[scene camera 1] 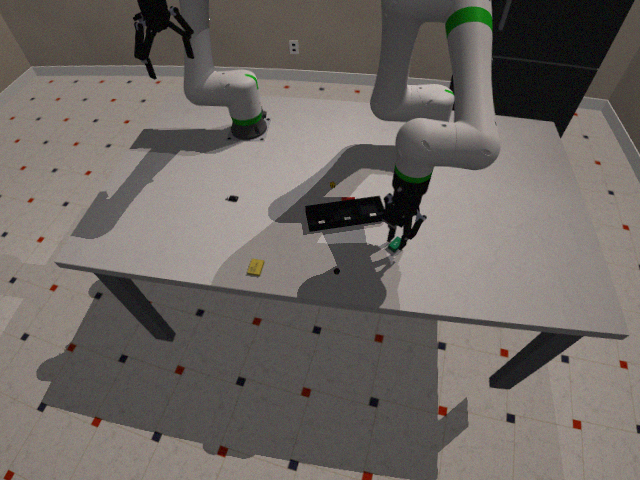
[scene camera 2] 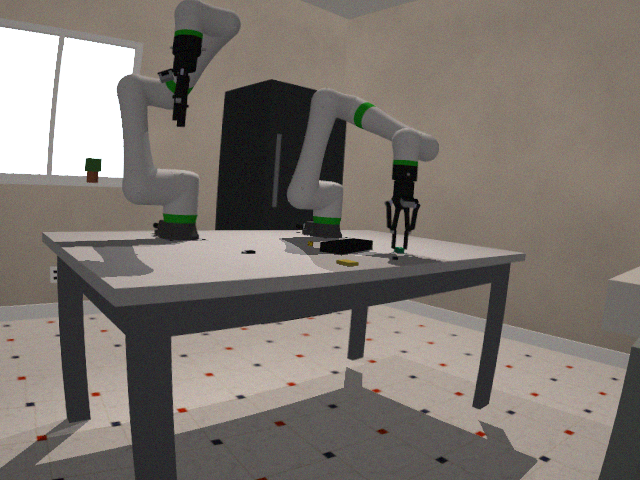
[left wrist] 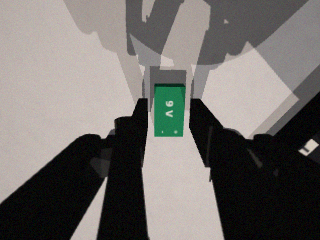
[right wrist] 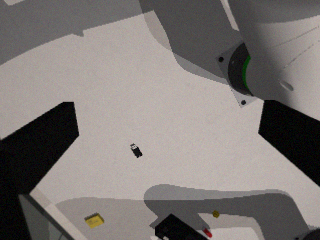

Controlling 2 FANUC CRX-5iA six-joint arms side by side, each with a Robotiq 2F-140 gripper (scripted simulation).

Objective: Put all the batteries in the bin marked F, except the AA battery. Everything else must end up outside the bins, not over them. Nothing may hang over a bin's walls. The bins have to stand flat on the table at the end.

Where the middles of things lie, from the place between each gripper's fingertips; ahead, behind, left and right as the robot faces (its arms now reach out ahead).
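Labels:
You'll find the green 9 V battery (left wrist: 169, 98) 10 mm behind my left hand and 40 mm below it. The three joined black bins (scene camera 1: 345, 213) are 170 mm to the right of my left hand, 90 mm behind it and 30 mm below it.
Measured from my right hand (scene camera 1: 172, 67), the three joined black bins are 20 cm ahead, 58 cm to the left and 38 cm below, and the green 9 V battery is 28 cm ahead, 76 cm to the left and 39 cm below.

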